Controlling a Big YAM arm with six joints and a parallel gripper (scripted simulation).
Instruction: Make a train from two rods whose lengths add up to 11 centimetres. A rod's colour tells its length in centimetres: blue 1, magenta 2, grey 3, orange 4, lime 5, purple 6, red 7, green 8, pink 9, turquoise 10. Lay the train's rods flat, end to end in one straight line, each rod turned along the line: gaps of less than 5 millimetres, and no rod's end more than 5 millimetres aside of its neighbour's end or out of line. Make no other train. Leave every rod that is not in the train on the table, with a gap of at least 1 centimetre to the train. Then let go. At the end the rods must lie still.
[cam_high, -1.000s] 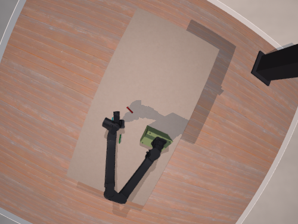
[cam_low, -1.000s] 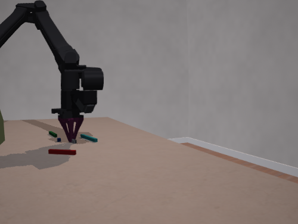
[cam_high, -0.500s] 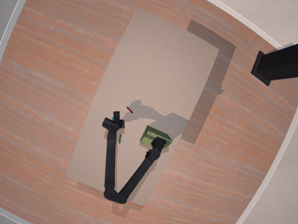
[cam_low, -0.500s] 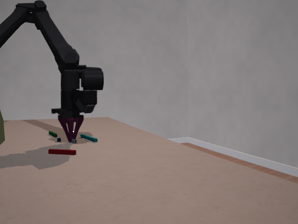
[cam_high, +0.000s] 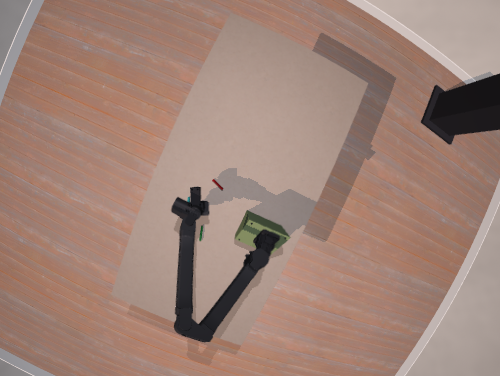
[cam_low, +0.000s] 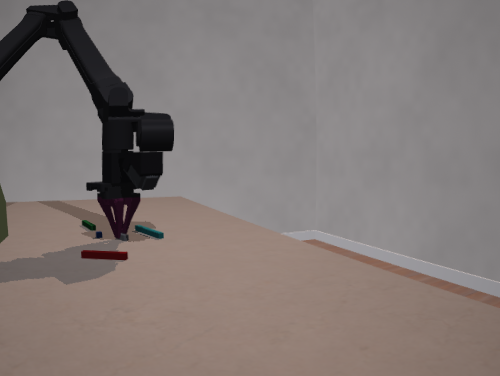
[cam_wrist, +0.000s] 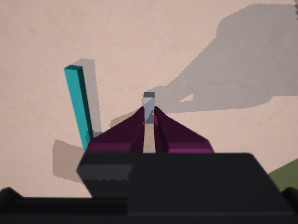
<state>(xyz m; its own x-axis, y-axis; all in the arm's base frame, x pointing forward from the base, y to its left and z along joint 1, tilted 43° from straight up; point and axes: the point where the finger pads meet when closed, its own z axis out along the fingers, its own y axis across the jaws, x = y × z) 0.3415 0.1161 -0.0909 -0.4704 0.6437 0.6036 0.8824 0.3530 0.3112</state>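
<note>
The grey rod lies 1 cm to the right of my hand and 1 cm below it. Also, from my hand: magenta rod 12 cm to the left, 1 cm below; blue rod 4 cm behind, 3 cm to the left, 1 cm below; turquoise rod 6 cm ahead, 4 cm to the left, 1 cm below.
</note>
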